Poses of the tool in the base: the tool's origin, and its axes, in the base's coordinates. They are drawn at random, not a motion.
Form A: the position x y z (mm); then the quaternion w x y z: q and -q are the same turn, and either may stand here.
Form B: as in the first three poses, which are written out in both.
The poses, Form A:
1: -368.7, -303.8, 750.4, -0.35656, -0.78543, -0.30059, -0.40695
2: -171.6, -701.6, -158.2, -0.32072, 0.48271, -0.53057, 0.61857
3: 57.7, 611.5, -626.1, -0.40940, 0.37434, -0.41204, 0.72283
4: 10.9, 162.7, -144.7, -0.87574, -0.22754, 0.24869, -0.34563
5: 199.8, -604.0, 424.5, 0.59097, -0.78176, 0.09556, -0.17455
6: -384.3, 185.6, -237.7, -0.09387, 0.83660, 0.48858, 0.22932
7: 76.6, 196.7, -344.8, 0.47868, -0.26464, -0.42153, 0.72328
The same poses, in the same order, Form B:
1: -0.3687, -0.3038, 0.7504, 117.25, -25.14, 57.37
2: -0.1716, -0.7016, -0.1582, -91.72, -14.88, -109.86
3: 0.0577, 0.6115, -0.6261, -67.15, -11.76, -113.13
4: 0.0109, 0.1627, -0.1447, 16.34, -36.36, 37.68
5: 0.1998, -0.6040, 0.4245, -104.11, -9.20, -21.12
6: -0.3843, 0.1856, -0.2377, 175.63, -28.39, 61.68
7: 0.0766, 0.1967, -0.3448, -59.69, -1.19, 113.69
